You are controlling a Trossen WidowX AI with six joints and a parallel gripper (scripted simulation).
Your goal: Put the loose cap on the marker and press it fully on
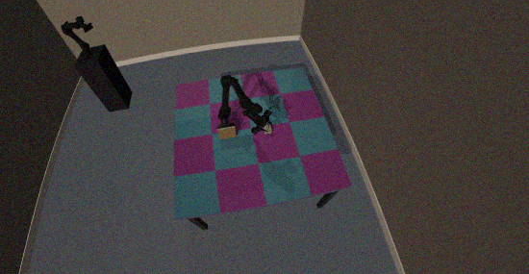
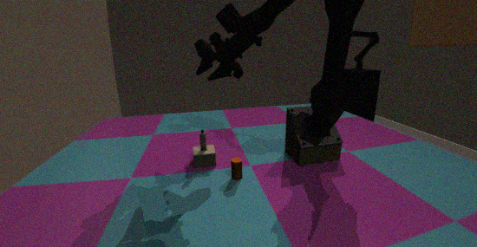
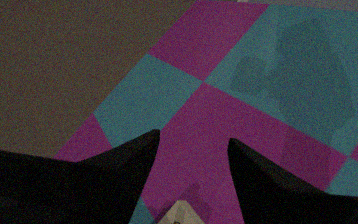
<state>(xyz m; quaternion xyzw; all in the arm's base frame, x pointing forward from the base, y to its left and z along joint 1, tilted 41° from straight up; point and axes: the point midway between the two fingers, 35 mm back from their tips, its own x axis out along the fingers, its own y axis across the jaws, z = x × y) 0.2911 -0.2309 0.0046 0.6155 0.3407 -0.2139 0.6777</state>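
Right now the orange cap is 60 mm behind my gripper tip, 240 mm to the left of it and 210 mm below it. The rest, counted from my gripper tip: holder block: 10 mm ahead, 140 mm to the left, 220 mm below.
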